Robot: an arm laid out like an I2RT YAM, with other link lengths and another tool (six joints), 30 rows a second.
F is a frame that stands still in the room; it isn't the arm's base.
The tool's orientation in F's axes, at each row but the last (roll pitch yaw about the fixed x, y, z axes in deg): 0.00, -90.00, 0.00; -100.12, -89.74, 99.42; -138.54, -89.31, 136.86; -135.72, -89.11, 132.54; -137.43, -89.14, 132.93; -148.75, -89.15, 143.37; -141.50, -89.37, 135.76; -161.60, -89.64, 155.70; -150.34, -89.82, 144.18; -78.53, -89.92, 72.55; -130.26, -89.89, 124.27; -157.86, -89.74, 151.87
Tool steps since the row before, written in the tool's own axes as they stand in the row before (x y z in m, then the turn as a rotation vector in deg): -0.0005, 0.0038, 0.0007, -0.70, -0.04, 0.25; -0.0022, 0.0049, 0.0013, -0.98, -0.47, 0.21; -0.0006, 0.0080, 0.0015, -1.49, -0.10, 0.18; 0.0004, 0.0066, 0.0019, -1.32, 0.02, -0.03; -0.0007, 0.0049, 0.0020, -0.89, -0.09, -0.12; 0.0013, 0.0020, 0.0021, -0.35, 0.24, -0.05; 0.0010, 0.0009, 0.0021, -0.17, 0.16, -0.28; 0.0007, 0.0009, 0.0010, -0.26, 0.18, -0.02; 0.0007, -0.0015, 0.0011, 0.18, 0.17, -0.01; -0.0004, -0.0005, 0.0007, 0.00, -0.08, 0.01; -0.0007, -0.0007, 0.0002, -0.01, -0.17, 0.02; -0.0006, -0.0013, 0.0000, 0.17, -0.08, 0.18
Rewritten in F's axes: -0.0007, 0.0038, -0.0005, -0.25, -0.04, -0.70; -0.0012, 0.0049, -0.0022, -0.21, -0.47, -0.98; -0.0013, 0.0080, -0.0007, -0.17, -0.11, -1.49; -0.0015, 0.0067, 0.0003, 0.04, 0.00, -1.32; -0.0016, 0.0050, -0.0008, 0.12, -0.11, -0.89; -0.0019, 0.0022, 0.0013, 0.08, 0.23, -0.35; -0.0020, 0.0011, 0.0010, 0.30, 0.13, -0.17; -0.0009, 0.0010, 0.0007, 0.04, 0.18, -0.26; -0.0013, -0.0014, 0.0007, 0.03, 0.17, 0.18; -0.0007, -0.0004, -0.0004, -0.02, -0.08, 0.00; -0.0003, -0.0007, -0.0007, -0.04, -0.17, -0.01; -0.0001, -0.0013, -0.0006, -0.19, -0.06, 0.17
